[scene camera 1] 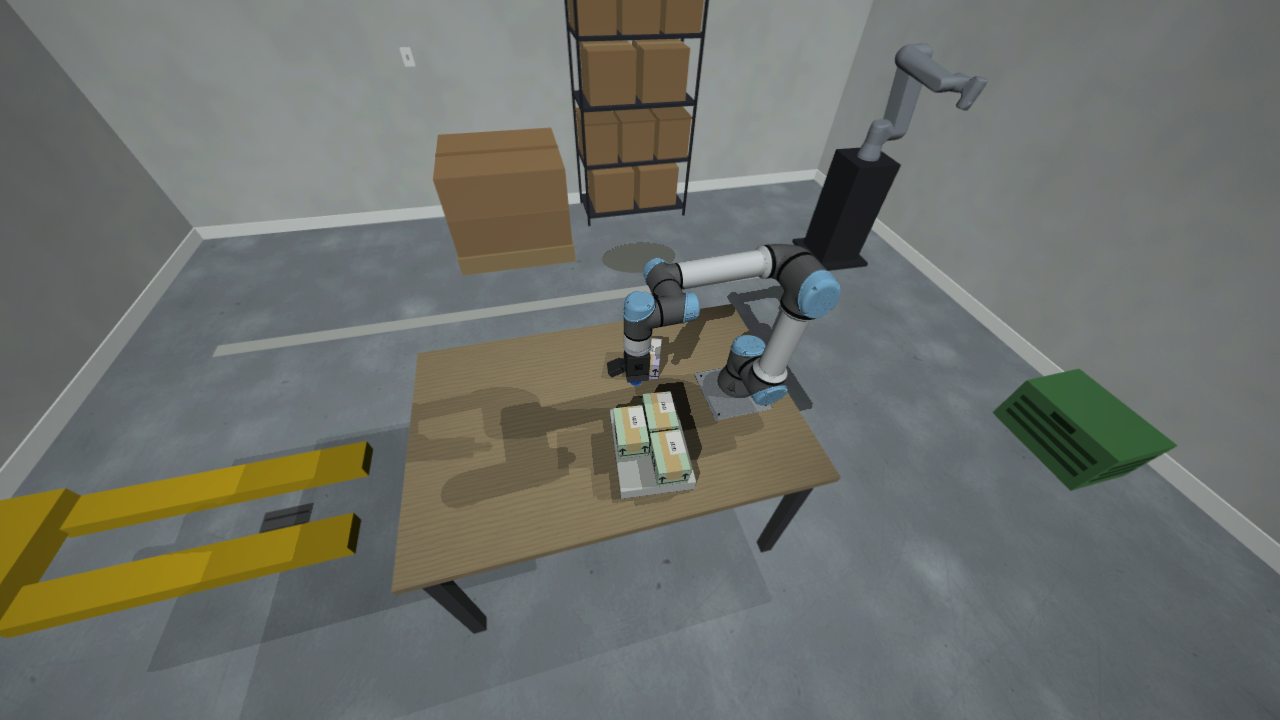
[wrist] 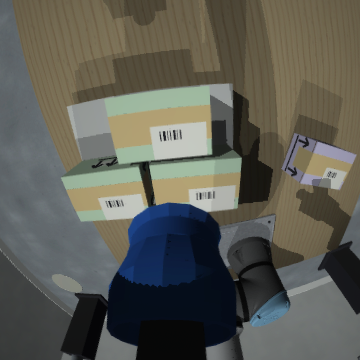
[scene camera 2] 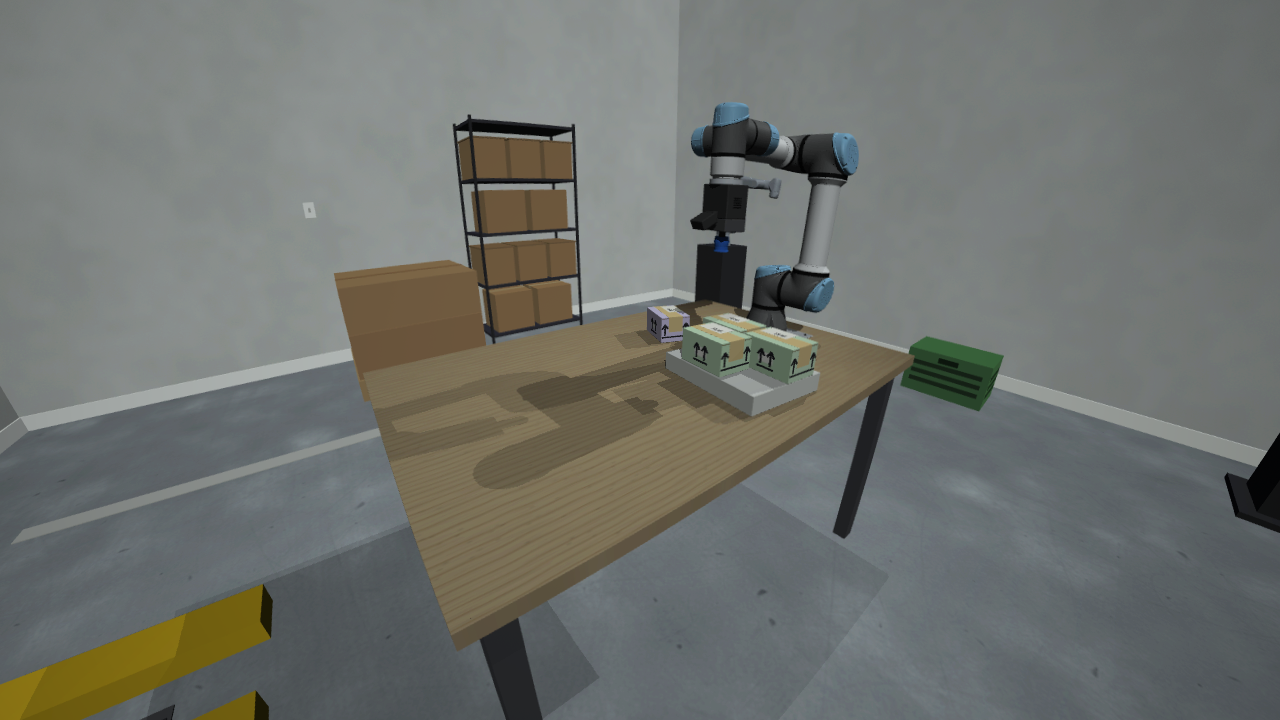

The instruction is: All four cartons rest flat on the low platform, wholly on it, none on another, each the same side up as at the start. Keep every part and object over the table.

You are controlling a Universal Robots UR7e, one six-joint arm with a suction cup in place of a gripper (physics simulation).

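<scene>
Three green-and-tan cartons rest arrows-up on the low grey platform [scene camera 1: 637, 476] [scene camera 2: 757, 396] [wrist: 93, 122]: the left carton [scene camera 1: 631, 433] [scene camera 2: 714, 349] [wrist: 160, 125], the back right carton [scene camera 1: 660, 409] [wrist: 195, 181] and the front right carton [scene camera 1: 670, 452] [scene camera 2: 783, 354] [wrist: 106, 196]. The platform's front left part is bare. A smaller lilac carton [scene camera 1: 656, 360] [scene camera 2: 666, 324] [wrist: 320, 161] stands on the table behind the platform, turned at an angle, arrows up, partly hidden by the tool in scene camera 1. My suction gripper [scene camera 1: 635, 383] [scene camera 2: 721, 249] [wrist: 174, 212] is off and hangs high, holding no carton.
The arm's base plate [scene camera 1: 711, 398] [wrist: 271, 226] is on the table [scene camera 1: 519, 528] [scene camera 2: 554, 519], right of the cartons. Off the table are a large brown box [scene camera 1: 505, 201] [scene camera 2: 411, 308], a shelf rack [scene camera 1: 637, 105] [scene camera 2: 519, 181], a green crate [scene camera 1: 1087, 425] [scene camera 2: 953, 371] and yellow forks [scene camera 1: 214, 488].
</scene>
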